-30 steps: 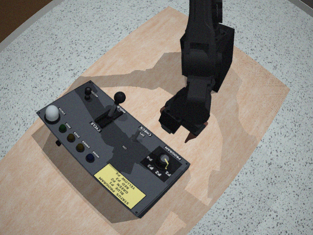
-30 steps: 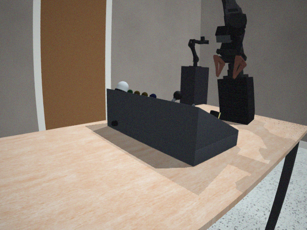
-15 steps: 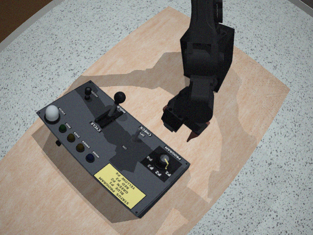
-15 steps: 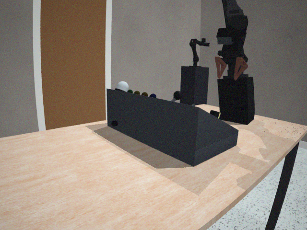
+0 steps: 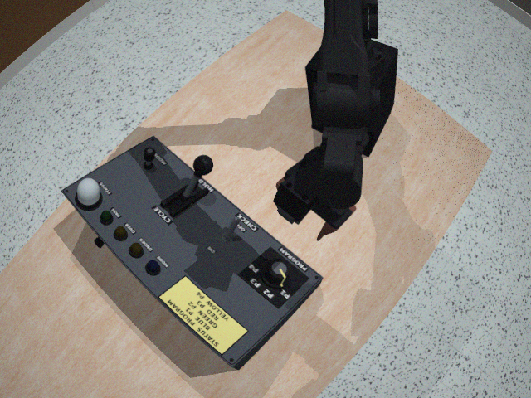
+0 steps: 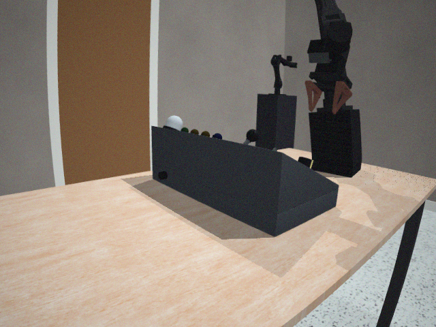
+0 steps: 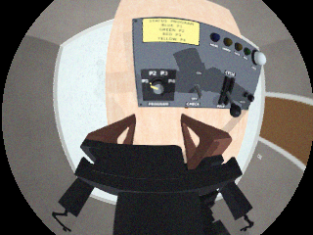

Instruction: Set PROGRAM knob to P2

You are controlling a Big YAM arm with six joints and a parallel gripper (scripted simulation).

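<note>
My hand is 70 mm short of the check toggle, 120 mm to the left of it and 140 mm above it. The rest, counted from my hand: small knob: 90 mm ahead, 350 mm to the right, 130 mm below; then dark grey console: 110 mm ahead, 170 mm to the right, 160 mm below; then ball-topped lever: 50 mm ahead, 240 mm to the right, 130 mm below.
</note>
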